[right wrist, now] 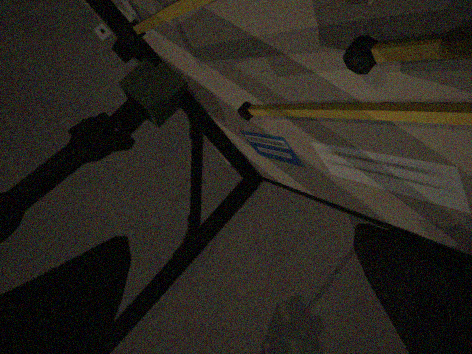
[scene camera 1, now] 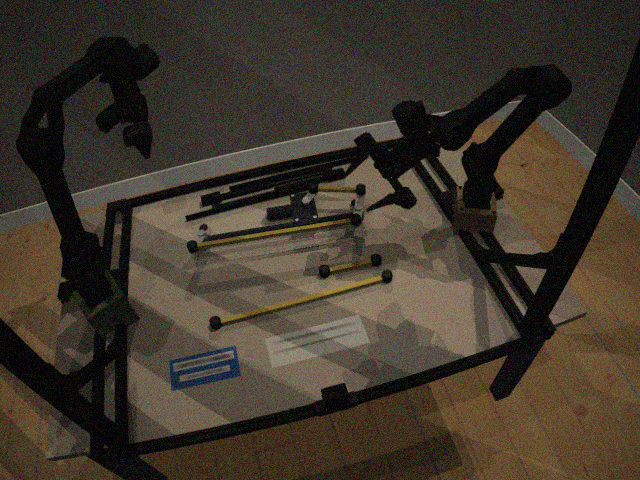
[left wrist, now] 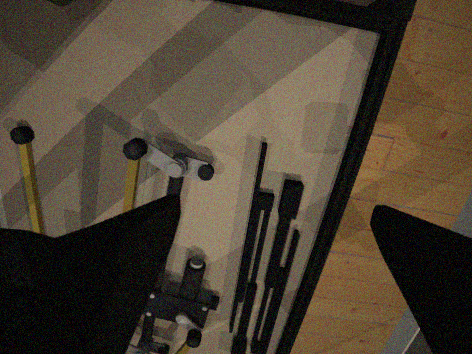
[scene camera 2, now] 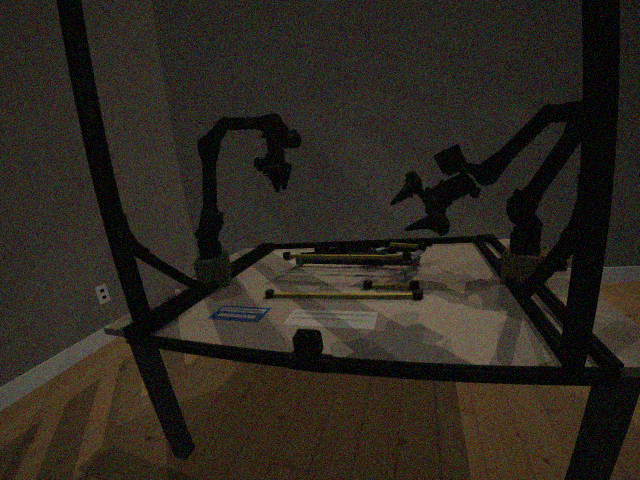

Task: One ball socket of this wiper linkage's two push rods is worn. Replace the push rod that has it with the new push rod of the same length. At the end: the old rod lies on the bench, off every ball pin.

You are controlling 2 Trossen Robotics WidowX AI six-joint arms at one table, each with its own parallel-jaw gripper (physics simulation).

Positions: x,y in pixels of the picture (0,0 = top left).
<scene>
left gripper: scene camera 1; left wrist 276,209; scene camera 2; not seen in the right wrist view (out of frame)
right gripper: right wrist 244,242; scene camera 1; scene camera 2; not seen in the left wrist view (out of frame)
same spot on left gripper: (scene camera 1: 145,147) = (scene camera 2: 276,182)
same spot on right gripper: (scene camera 1: 362,154) = (scene camera 2: 406,184)
</scene>
